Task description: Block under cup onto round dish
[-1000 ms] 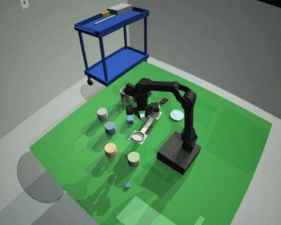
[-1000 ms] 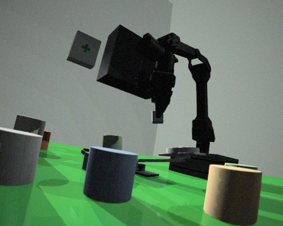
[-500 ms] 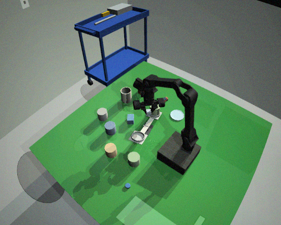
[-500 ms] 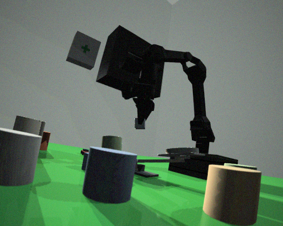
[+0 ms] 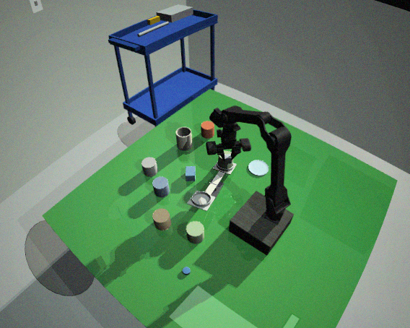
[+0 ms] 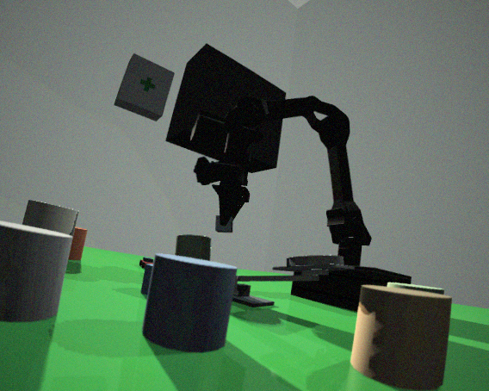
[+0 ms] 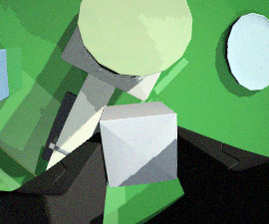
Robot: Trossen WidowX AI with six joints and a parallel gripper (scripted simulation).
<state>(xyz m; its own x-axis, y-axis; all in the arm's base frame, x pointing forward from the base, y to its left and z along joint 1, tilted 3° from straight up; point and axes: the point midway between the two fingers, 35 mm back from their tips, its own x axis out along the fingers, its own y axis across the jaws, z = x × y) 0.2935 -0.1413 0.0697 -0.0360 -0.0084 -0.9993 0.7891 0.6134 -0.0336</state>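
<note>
My gripper tip is now 110 mm past the round pale blue dish, 130 mm to the left of it and 120 mm above it. The rest, counted from my gripper tip: block right at my gripper tip; pale green cup 30 mm ahead, 60 mm to the right, 60 mm below; balance 20 mm ahead, 90 mm to the left, 80 mm below.
</note>
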